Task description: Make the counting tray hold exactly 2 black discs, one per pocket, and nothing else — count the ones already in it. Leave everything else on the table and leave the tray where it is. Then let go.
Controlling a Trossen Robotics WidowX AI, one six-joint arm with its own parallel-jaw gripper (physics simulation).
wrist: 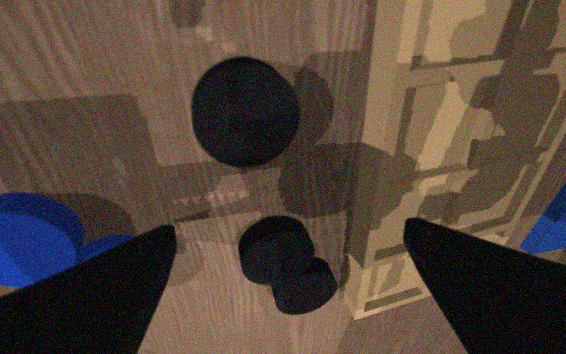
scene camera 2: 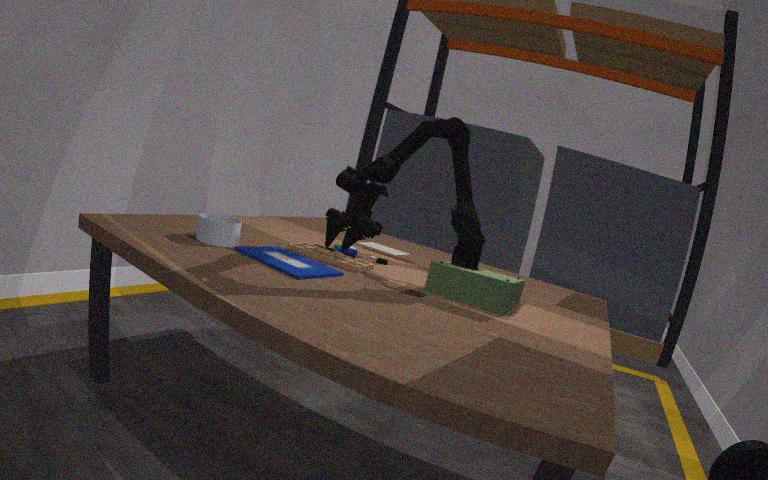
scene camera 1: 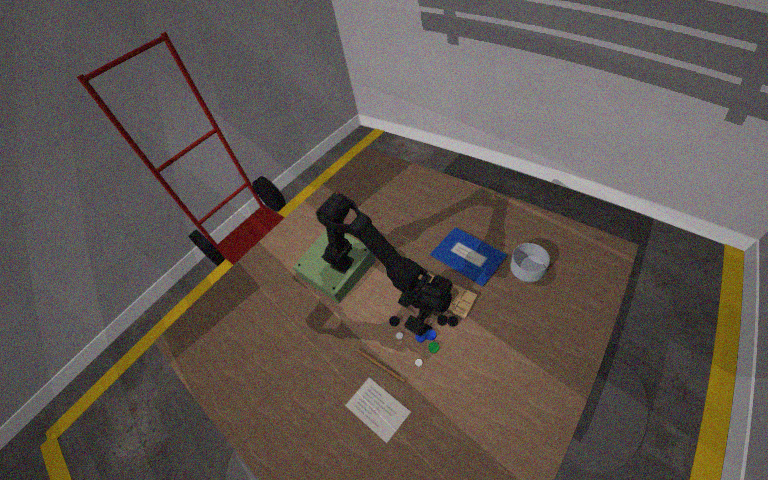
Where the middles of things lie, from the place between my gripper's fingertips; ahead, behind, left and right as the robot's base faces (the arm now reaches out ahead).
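Bowl (scene camera 2: 218, 230): 310 mm to the left of my hand, 190 mm ahead of it, 20 mm above it. Relative to the counting tray (scene camera 2: 344, 261), my hand is 80 mm to the right of it, 30 mm past it and 10 mm above it.
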